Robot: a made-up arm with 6 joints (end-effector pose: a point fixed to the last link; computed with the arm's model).
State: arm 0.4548 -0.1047 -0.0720 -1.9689 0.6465 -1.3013
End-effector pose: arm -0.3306 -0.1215 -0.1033 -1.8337 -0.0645 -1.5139
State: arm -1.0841 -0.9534 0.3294 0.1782 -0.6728 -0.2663
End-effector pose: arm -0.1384 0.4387 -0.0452 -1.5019 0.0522 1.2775
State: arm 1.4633 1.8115 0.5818 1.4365 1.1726 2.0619
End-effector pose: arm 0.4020 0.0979 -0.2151 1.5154 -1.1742 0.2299
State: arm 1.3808 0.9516 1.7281 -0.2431 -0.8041 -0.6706
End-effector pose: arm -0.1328 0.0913 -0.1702 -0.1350 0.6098 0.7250
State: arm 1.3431 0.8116 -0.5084 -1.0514 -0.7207 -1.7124
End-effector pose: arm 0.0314 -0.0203 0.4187 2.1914 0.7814 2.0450
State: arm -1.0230 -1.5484 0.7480 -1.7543 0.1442 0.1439
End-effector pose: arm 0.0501 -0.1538 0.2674 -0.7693 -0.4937 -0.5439
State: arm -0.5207 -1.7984 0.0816 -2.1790 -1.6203 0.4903
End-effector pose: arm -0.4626 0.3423 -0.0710 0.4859 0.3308 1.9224
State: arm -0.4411 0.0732 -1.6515 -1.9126 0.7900 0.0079
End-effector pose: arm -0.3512 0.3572 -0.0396 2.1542 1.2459 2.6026
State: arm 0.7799 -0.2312 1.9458 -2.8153 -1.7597 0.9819
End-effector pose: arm 0.0787 -0.0492 0.0185 1.7985 0.3673 0.0436
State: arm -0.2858 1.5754 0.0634 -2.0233 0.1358 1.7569
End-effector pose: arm -0.2290 0.1007 0.3805 -2.6230 0.1980 1.8719
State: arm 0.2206 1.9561 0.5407 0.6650 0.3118 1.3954
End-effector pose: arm 0.0804 0.2074 -0.2836 1.2006 0.0439 1.8000
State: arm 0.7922 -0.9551 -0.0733 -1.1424 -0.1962 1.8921
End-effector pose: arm 0.0431 0.1124 0.1966 -0.1650 -0.7537 1.9531
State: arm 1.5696 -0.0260 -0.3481 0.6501 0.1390 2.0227
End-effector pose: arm 0.0636 -0.4658 0.0486 3.1016 -1.4134 -2.5524
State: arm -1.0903 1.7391 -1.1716 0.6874 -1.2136 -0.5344
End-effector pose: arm 0.3510 0.2897 -0.1869 -0.3824 0.2689 -0.5715
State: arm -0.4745 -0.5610 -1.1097 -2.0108 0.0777 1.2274
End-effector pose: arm -0.3982 0.3033 -0.0520 1.4859 0.1400 2.2244
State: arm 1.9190 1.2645 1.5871 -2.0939 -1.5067 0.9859
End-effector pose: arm -0.2247 0.0394 0.1633 2.3227 -0.9689 1.9790
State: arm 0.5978 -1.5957 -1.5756 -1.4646 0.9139 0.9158
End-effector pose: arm 0.0217 0.3196 0.2896 0.0496 -0.6312 1.1984
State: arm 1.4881 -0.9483 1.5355 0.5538 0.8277 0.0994
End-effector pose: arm -0.3973 -0.5192 0.2524 0.2105 -0.4894 -1.9502
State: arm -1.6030 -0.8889 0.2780 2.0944 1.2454 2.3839
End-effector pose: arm -0.5353 0.3698 0.4511 -0.9932 0.9217 -2.5386
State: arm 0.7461 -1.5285 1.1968 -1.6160 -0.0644 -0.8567
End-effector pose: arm -0.1962 -0.2083 -0.2155 -0.5965 0.5550 -2.5335
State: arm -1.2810 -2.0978 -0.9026 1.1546 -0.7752 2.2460
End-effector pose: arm -0.5635 -0.1265 -0.0180 1.4229 1.0590 0.4783
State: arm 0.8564 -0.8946 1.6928 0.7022 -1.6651 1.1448
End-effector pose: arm -0.2172 -0.0484 -0.1789 0.7392 1.1979 2.4886
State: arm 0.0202 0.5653 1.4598 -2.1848 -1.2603 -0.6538
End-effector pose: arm -0.2553 0.0577 0.0447 -2.0279 0.1328 -2.3617
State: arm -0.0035 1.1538 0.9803 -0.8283 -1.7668 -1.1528
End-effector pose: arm -0.2078 0.2755 0.3184 2.9910 0.9914 -2.5837
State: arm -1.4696 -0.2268 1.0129 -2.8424 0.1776 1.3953
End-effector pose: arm -0.5329 0.1035 0.2636 -0.7497 0.3203 -1.6934
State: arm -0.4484 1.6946 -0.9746 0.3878 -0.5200 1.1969
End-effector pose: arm 0.3068 0.1924 -0.1757 0.9413 0.1629 0.7073
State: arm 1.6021 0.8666 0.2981 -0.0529 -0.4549 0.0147
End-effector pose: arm 0.1433 0.1038 0.2191 1.4412 -0.2539 0.7149
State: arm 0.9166 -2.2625 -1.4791 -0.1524 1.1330 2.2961
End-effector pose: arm -0.2329 -0.1116 0.3837 -2.3135 -0.0239 2.5677
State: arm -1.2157 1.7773 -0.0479 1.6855 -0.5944 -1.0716
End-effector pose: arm 0.2527 0.2587 -0.2486 -0.9798 -0.2748 -0.1584
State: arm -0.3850 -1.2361 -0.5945 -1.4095 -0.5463 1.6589
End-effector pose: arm -0.2819 0.3900 -0.0041 0.3939 0.0123 2.7004
